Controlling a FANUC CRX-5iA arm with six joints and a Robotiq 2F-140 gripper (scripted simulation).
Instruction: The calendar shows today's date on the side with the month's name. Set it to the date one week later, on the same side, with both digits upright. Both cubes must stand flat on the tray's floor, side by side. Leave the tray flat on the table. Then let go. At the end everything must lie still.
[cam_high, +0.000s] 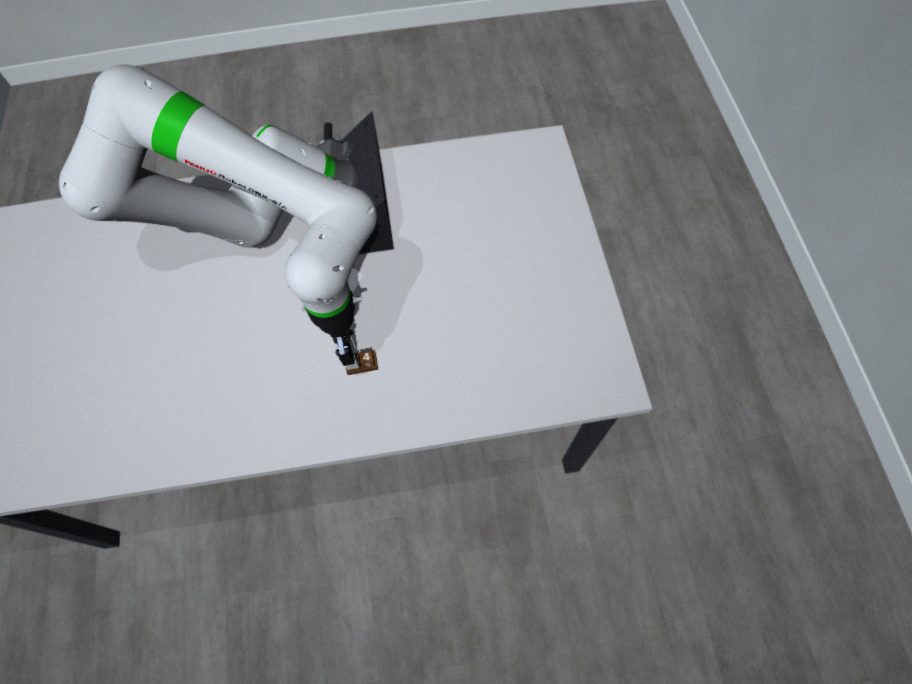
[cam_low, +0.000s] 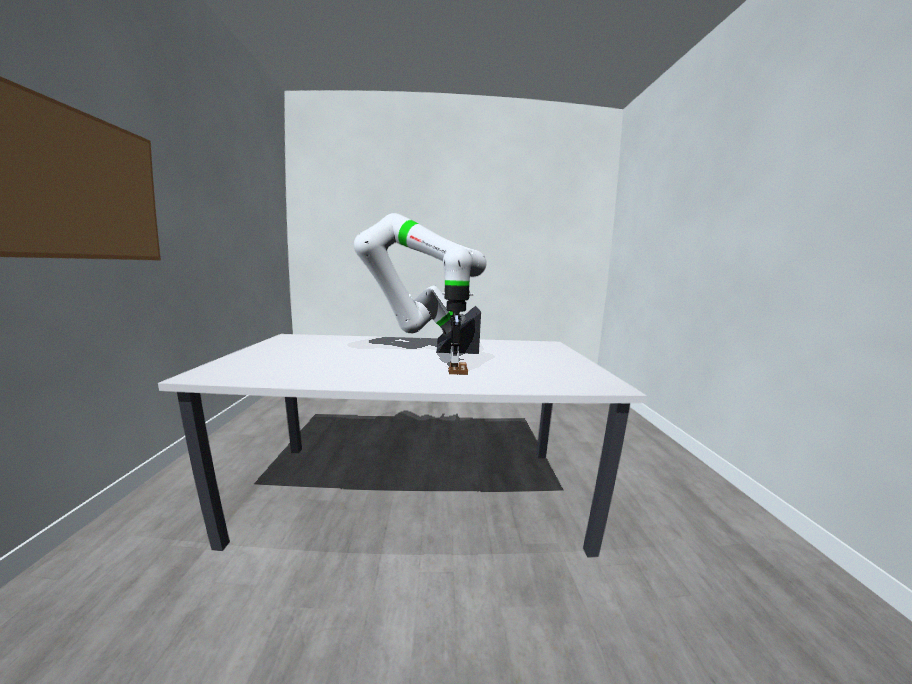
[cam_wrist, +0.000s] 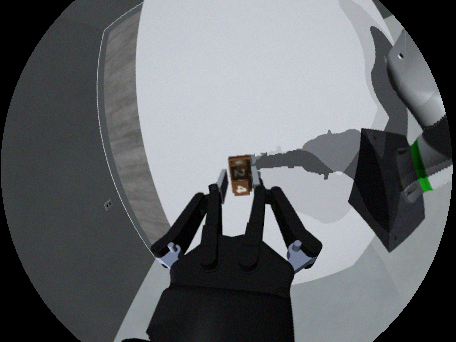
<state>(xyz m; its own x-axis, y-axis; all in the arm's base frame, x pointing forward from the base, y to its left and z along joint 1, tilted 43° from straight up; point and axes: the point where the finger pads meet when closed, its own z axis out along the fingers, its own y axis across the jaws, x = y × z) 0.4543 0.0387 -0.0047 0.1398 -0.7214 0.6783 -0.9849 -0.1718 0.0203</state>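
Right now my hand is 30 mm to the right of the brown cube and 60 mm above it. Round my hand: brown wooden tray: 20 mm to the left, 70 mm below.
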